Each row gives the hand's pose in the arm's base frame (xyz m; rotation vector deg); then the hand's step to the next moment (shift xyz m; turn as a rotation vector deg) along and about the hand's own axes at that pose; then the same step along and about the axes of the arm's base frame.
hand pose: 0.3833 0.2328 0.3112 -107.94 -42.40 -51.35
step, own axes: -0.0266 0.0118 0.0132 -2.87 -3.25 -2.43
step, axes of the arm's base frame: -0.0019 0.0034 -0.0317 -4.83 -1.19 -0.02
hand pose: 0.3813 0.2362 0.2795 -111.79 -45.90 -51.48
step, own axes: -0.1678 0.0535 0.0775 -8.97 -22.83 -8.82
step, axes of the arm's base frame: -0.0262 0.0091 -0.1904 -25.43 1.02 5.65
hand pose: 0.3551 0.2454 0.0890 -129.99 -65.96 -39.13
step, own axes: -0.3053 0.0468 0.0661 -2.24 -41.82 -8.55
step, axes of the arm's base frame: -0.1050 -0.1593 -0.2517 -37.69 14.89 13.60
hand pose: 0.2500 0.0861 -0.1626 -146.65 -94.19 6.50
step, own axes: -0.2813 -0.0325 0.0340 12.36 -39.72 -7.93
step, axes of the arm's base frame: -0.1501 -0.2410 -0.0270 -29.80 27.33 12.59
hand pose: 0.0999 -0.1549 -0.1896 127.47 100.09 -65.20
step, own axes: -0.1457 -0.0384 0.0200 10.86 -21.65 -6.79
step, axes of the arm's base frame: -0.0529 -0.1133 0.0864 -14.75 19.42 6.17
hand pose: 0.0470 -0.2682 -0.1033 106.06 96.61 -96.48
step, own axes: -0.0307 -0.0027 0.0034 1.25 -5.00 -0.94
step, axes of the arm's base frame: 0.0033 -0.0202 0.0233 -3.49 3.27 2.14
